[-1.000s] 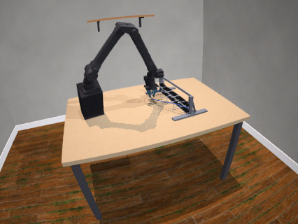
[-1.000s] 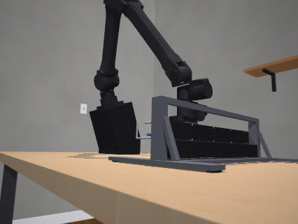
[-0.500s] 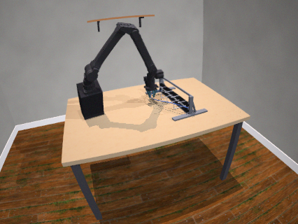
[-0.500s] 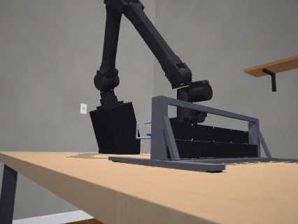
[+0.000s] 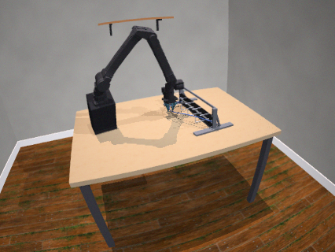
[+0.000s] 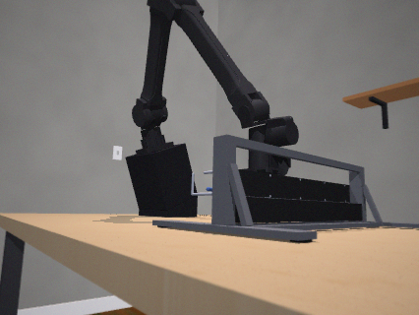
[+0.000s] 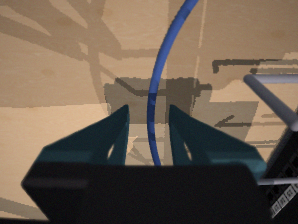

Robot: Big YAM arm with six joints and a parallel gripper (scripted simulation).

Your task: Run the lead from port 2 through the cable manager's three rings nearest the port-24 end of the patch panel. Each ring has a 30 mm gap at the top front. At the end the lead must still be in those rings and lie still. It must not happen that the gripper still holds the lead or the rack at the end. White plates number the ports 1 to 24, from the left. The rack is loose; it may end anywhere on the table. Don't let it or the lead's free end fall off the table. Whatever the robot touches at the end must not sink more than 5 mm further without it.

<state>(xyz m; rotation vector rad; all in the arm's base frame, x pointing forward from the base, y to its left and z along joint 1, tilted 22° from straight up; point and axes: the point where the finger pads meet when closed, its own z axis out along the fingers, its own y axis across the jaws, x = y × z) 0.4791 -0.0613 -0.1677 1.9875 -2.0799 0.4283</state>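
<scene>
The grey rack is 17 cm ahead of my hand, 7 cm to the right of it and 3 cm above it.
</scene>
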